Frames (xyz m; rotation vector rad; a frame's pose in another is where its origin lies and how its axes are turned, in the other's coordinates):
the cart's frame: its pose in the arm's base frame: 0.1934 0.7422 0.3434 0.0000 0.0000 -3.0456
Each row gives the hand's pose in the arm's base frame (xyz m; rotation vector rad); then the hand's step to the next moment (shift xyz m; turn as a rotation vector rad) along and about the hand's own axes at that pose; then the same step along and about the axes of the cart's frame.
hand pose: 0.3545 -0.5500 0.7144 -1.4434 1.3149 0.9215
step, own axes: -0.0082 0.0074 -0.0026 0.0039 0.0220 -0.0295
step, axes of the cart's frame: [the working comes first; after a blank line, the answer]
step, axes of the arm's base frame: -0.0086 -0.0001 0.0074 -0.0231 -0.0289 0.0010

0.0086 -0.0008 0.0074 0.0257 0.0266 0.0010
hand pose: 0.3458 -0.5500 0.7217 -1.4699 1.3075 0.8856
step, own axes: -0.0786 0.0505 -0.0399 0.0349 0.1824 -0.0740
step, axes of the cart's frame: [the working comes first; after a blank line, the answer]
step, axes of the arm's base frame: -0.0656 -0.0136 0.0763 -0.1787 -0.0779 -0.0442

0.0666 0.0073 0.0763 0.1854 0.0604 -0.0442
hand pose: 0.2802 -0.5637 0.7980 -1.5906 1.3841 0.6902
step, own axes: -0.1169 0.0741 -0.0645 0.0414 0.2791 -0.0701
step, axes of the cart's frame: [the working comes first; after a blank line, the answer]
step, axes of the arm's base frame: -0.1064 -0.0006 0.1096 -0.2701 -0.0756 -0.0767

0.1059 -0.0096 0.1096 0.2761 0.0493 -0.0767
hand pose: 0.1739 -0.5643 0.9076 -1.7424 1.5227 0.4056
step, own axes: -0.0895 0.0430 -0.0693 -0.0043 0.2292 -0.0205
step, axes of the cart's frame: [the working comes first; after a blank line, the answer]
step, axes of the arm's base frame: -0.0783 0.0130 0.0914 -0.2217 -0.0088 -0.0611

0.0767 -0.0204 0.0914 0.2215 -0.0125 -0.0611
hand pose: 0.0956 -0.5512 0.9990 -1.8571 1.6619 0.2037
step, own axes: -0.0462 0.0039 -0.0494 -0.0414 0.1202 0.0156
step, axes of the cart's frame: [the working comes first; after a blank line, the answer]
step, axes of the arm's base frame: -0.0268 0.0120 0.0610 -0.1162 0.0426 -0.0330

0.0255 -0.0146 0.0610 0.1116 -0.0535 -0.0330
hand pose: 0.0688 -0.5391 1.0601 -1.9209 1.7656 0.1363
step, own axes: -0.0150 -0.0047 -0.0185 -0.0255 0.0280 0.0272
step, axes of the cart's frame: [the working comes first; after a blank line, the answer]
step, axes of the arm's base frame: -0.0027 0.0055 0.0235 -0.0230 0.0345 -0.0214

0.0021 -0.0057 0.0235 0.0196 -0.0365 -0.0214
